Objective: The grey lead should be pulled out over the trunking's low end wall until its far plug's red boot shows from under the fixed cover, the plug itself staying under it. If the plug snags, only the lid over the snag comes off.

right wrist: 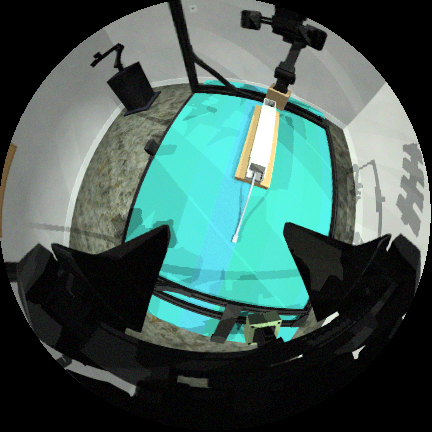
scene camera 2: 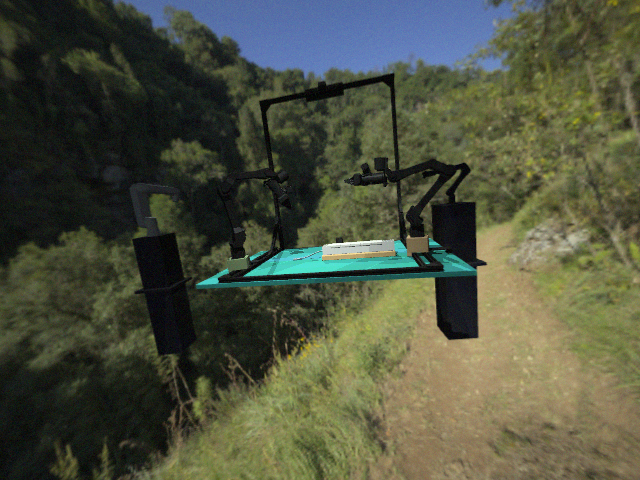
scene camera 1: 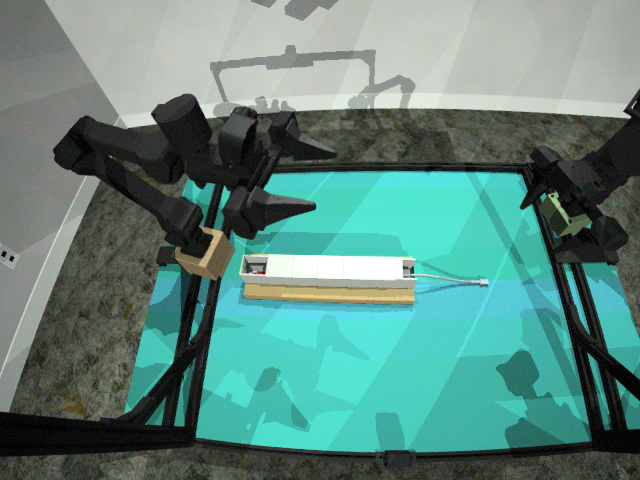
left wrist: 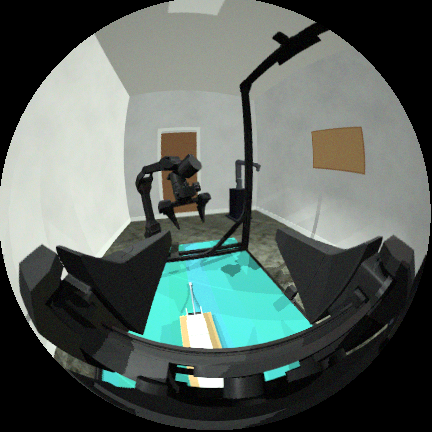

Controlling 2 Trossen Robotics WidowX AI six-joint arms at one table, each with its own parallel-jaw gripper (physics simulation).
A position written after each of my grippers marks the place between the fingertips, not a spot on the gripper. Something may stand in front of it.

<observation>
My left gripper (scene camera 1: 326, 179) is open and holds nothing. My right gripper (scene camera 1: 536, 230) is open and holds nothing. Further things: a trunking (scene camera 1: 401, 291).
My left gripper shows as well in the left wrist view (left wrist: 224, 235). My right gripper is seen too in the right wrist view (right wrist: 228, 229) and in the left wrist view (left wrist: 191, 225). The trunking also shows in the right wrist view (right wrist: 246, 166), in scene camera 2 (scene camera 2: 387, 248) and in the left wrist view (left wrist: 214, 340).
</observation>
